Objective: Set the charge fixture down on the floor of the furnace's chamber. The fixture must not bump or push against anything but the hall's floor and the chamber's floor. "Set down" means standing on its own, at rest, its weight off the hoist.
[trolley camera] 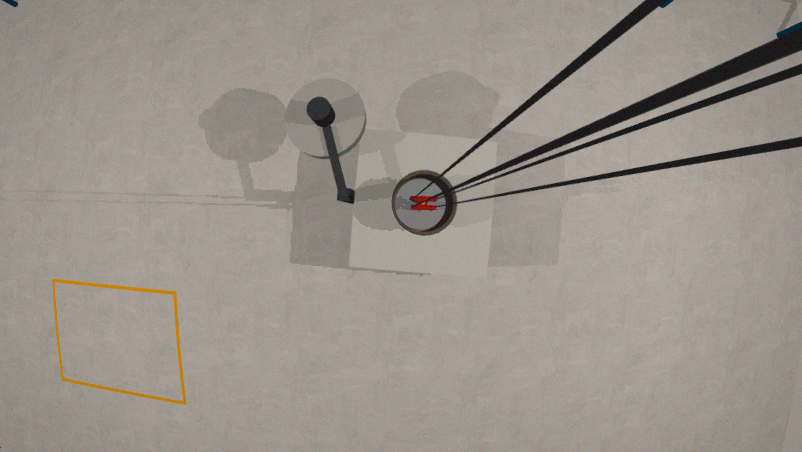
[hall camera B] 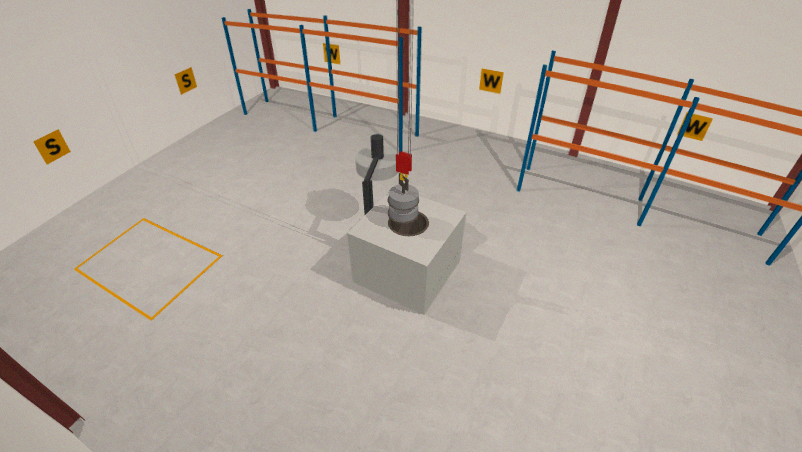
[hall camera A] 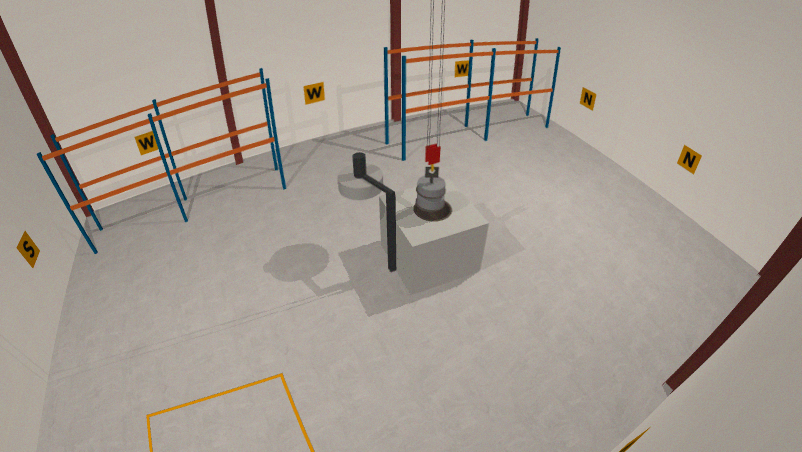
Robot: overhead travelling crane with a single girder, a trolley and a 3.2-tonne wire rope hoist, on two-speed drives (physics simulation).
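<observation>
The charge fixture [hall camera A: 430,194] [hall camera B: 403,204] [trolley camera: 408,217], a grey stack of round tiers, hangs upright from my hook [hall camera A: 431,167] [hall camera B: 403,177], under the red hook block [hall camera A: 432,153] [hall camera B: 403,162] [trolley camera: 422,202]. The hook holds the fixture's top eye. The furnace [hall camera A: 446,258] [hall camera B: 387,272] [trolley camera: 443,255] is a pale block with a round, brown-rimmed opening in its top. The fixture's lower end is at this opening; how deep it reaches and the chamber floor are hidden. In the trolley view the fixture sits toward the opening's left side, with a dark gap at the right.
A black post [hall camera A: 391,233] [hall camera B: 367,196] beside the furnace carries an arm with a grey round lid [hall camera A: 360,185] [hall camera B: 373,163] [trolley camera: 348,131], swung aside. Blue and orange racks [hall camera A: 403,112] [hall camera B: 306,78] stand along the wall. A yellow outlined square [hall camera A: 216,395] [hall camera B: 182,236] [trolley camera: 115,286] marks the floor.
</observation>
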